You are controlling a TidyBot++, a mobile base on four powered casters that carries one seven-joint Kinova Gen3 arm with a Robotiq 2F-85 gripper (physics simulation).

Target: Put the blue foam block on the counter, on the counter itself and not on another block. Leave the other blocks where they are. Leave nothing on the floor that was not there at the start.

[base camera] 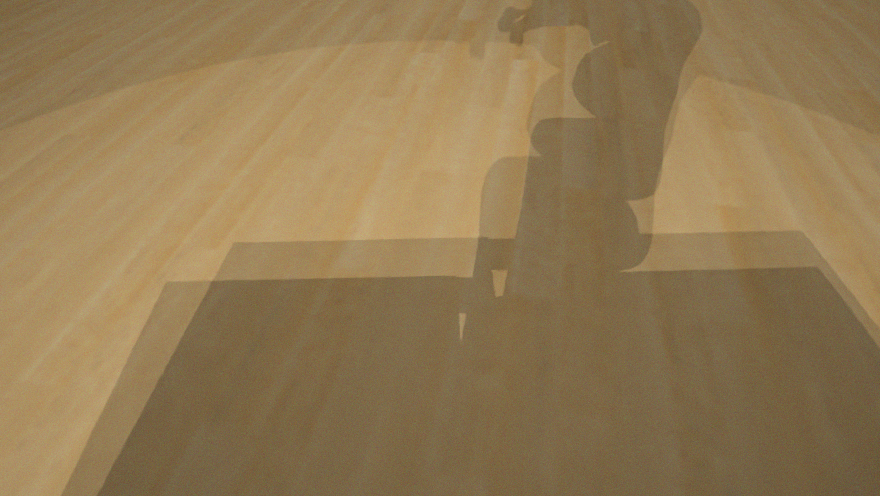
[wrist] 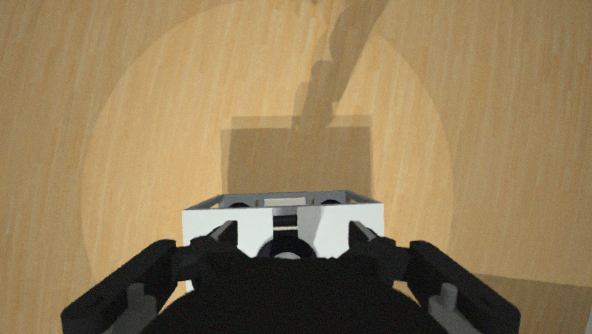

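My gripper is open in the wrist view, its two black fingers wide apart with nothing between them. It hangs above my own white and grey mobile base. The blue foam block does not show in the base camera view or the wrist view. The counter does not clearly show either; a sliver of a pale edge at the lower right of the wrist view is too small to tell.
The wooden floor carries the shadows of my base and arm in both views. My base fills the lower middle of the wrist view. Another shadow lies at the lower right of that view.
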